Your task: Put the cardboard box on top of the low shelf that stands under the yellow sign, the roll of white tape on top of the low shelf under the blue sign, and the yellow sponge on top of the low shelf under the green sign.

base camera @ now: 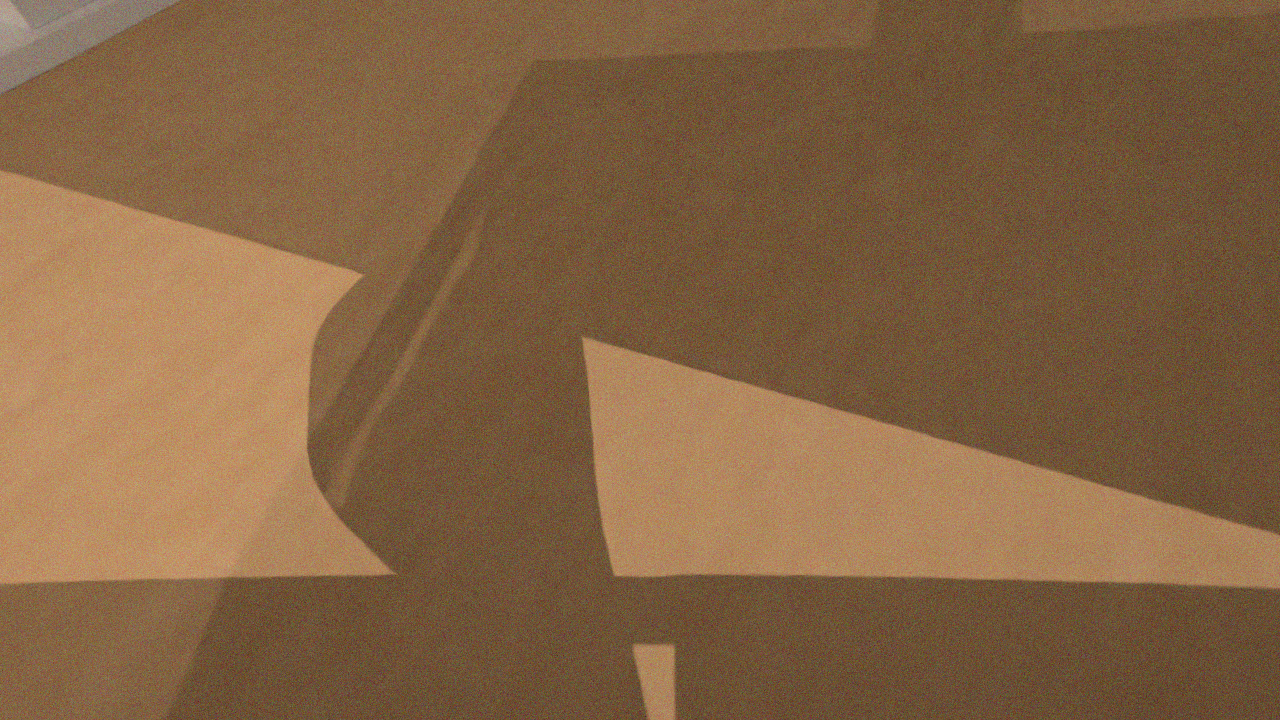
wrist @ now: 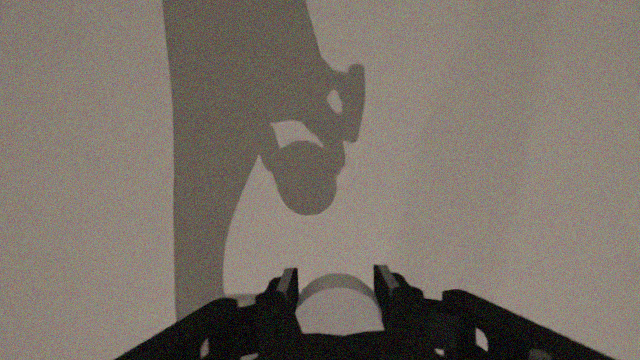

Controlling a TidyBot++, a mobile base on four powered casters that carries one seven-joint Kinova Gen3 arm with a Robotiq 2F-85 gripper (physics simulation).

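Places are measured from the arm's base along level axes (x ahead, y left, z up), in millimetres.
Pixels of known places: gripper, fingertip midpoint: (wrist: 335,283).
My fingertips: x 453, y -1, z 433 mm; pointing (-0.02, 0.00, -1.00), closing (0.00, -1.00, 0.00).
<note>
Behind a point stands the place of what it marks.
My gripper (wrist: 335,283) @(x 453, y -1, z 433 mm) is shut on the roll of white tape (wrist: 340,310) @(x 449, y -2, z 457 mm), at the bottom middle of the wrist view. The roll's pale round face and its shaded curved side show between the two black fingers; its lower part is hidden by the gripper. The shadow of the gripper and the roll falls on the surface ahead, apart from the roll itself. The cardboard box, the yellow sponge, the low shelves and the coloured signs do not show in either view.
The base camera shows a brown floor (base camera: 850,501) @(x 303, y -71, z -397 mm) with large shadows and sunlit patches. A grey-white edge of something (base camera: 53,44) @(x 768, y 572, z -380 mm) shows at its top left corner. The wrist view shows a plain greyish surface (wrist: 500,150) @(x 530, y -163, z 323 mm).
</note>
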